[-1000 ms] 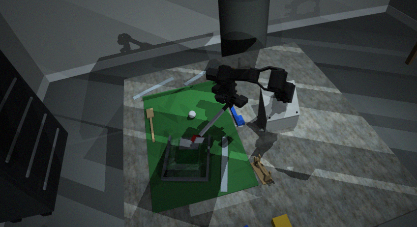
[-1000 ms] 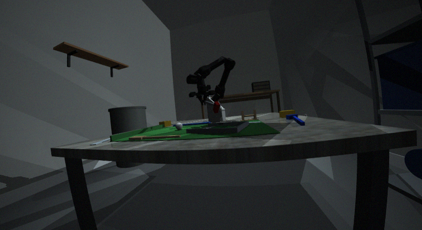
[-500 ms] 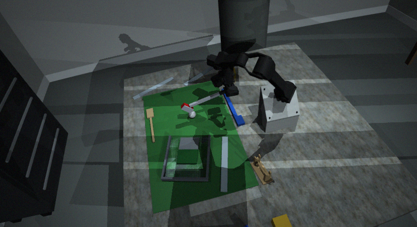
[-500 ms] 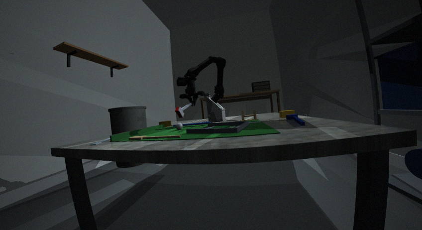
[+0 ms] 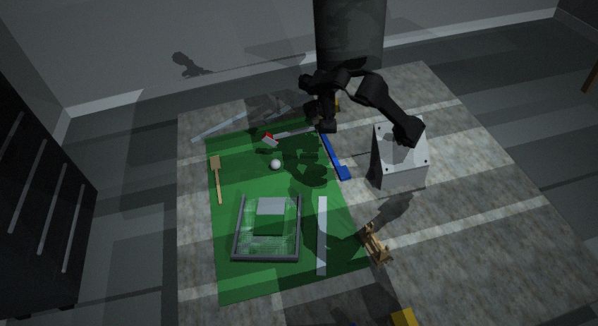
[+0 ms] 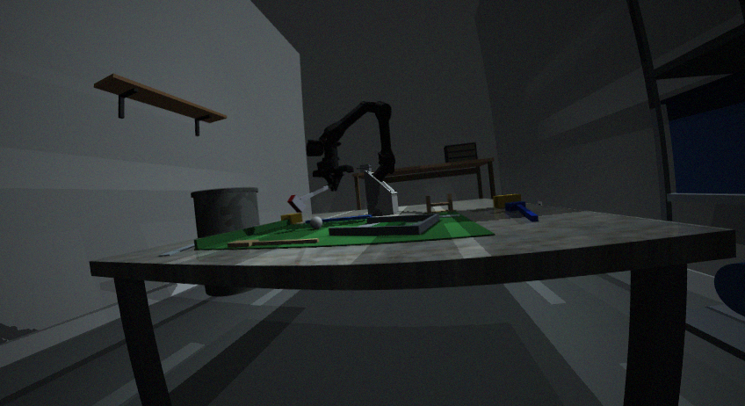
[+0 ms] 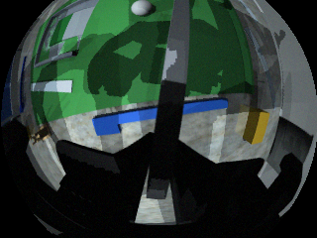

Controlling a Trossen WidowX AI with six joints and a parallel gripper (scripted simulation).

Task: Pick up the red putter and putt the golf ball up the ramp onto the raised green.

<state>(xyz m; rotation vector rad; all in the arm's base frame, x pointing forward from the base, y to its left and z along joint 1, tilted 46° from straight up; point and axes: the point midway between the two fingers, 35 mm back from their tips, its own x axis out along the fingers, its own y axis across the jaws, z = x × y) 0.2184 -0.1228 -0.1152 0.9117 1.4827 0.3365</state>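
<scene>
The red putter lies 11 cm ahead of my gripper tip and 4 cm to the right of it. From my gripper tip the other things lie so: white golf ball 22 cm ahead, 11 cm below, 1 cm to the right; grey frame 31 cm ahead, 26 cm to the left, 13 cm below; green mat 26 cm ahead, 13 cm below, 11 cm to the left.
</scene>
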